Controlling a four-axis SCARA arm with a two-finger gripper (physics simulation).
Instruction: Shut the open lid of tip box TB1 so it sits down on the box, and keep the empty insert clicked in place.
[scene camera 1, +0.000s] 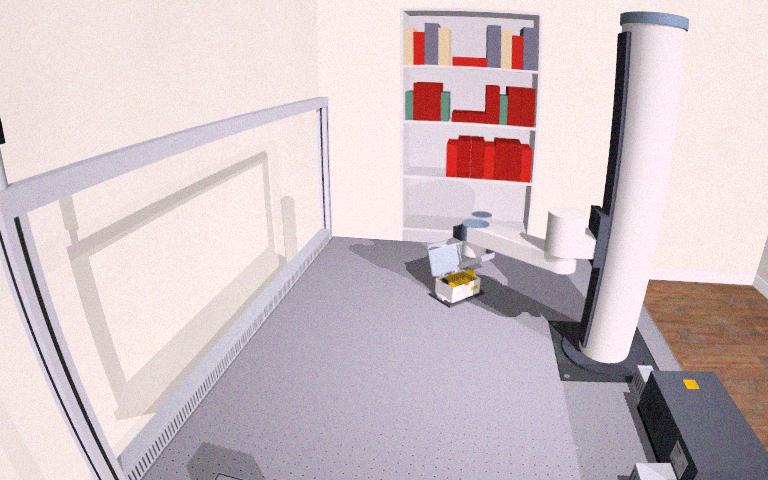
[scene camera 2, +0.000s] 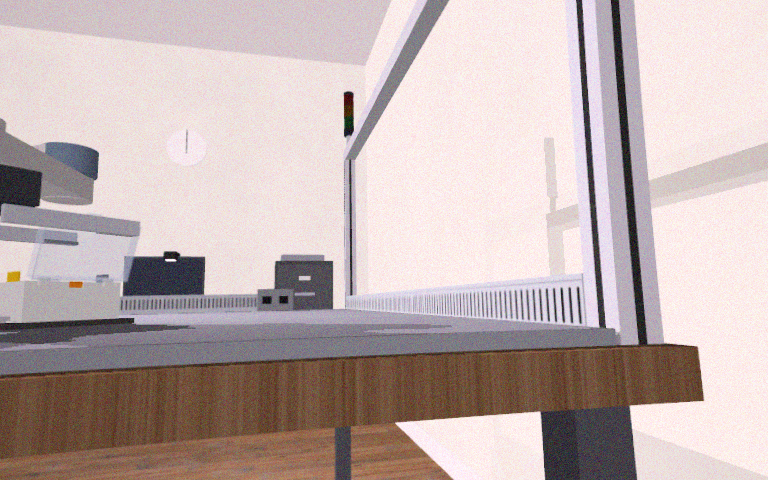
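Observation:
The white tip box TB1 sits on a dark base on the bench. Its clear bluish lid is open, tilted steeply up from the side of the box nearer the fence. The yellow insert shows in the box's open top in the first scene view; whether it is fully clicked in cannot be told. My gripper is open, its long grey fingers level and spread apart at the height of the lid's upper edge. Nothing is held. Whether a finger touches the lid cannot be told.
The arm's white column stands right of the box. A framed fence runs along one bench side. A bookshelf stands behind the bench. A dark cabinet is at the near right, and a signal tower is by the fence.

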